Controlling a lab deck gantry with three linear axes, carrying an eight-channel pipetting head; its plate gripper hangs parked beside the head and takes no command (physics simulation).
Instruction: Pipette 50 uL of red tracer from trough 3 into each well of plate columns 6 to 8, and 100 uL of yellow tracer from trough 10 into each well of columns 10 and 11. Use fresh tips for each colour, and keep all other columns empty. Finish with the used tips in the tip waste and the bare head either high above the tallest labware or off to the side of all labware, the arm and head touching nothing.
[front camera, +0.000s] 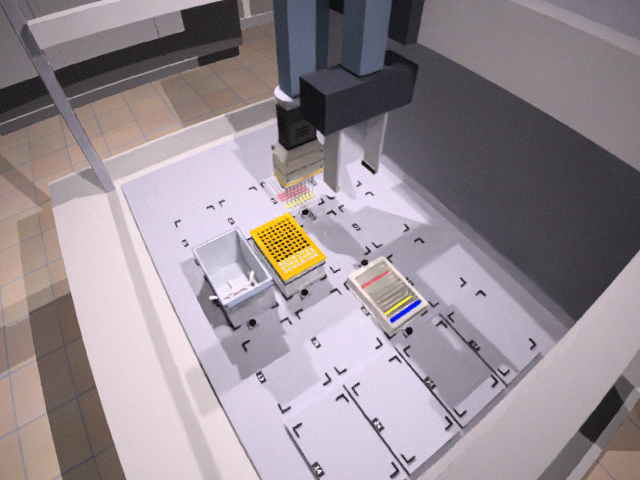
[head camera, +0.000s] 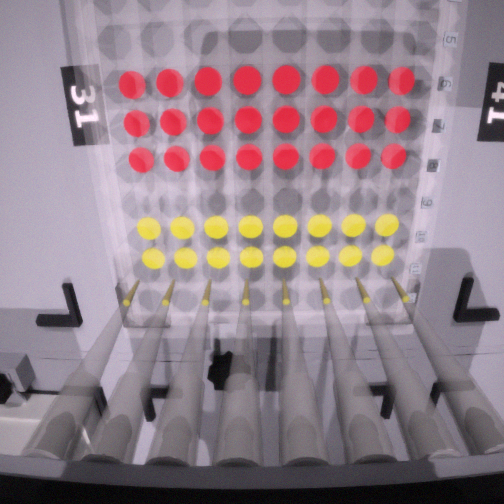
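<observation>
The pipetting head (front camera: 298, 160) is over the clear well plate (front camera: 270, 184) (head camera: 230, 191). Eight tips (front camera: 299, 188) (head camera: 246, 320) are on it, with a little yellow at their ends; in the head camera they appear over the column 12 end. Columns 6, 7 and 8 show red in all wells, columns 10 and 11 yellow; columns 5 and 9 look empty. The trough block (front camera: 370, 308) shows a red strip (front camera: 375, 279) and a yellow strip (front camera: 398, 305). The tip waste (front camera: 262, 283) holds loose white tips (front camera: 240, 284). The parked plate gripper (front camera: 353, 178) is open, with nothing between its fingers.
The orange tip rack (front camera: 286, 242) stands between the tip waste and the trough block, with dark holes and several rows of pale rings at its front. A blue strip (front camera: 405, 312) lies beside the yellow one. Black corner brackets mark the deck. Pale walls surround it.
</observation>
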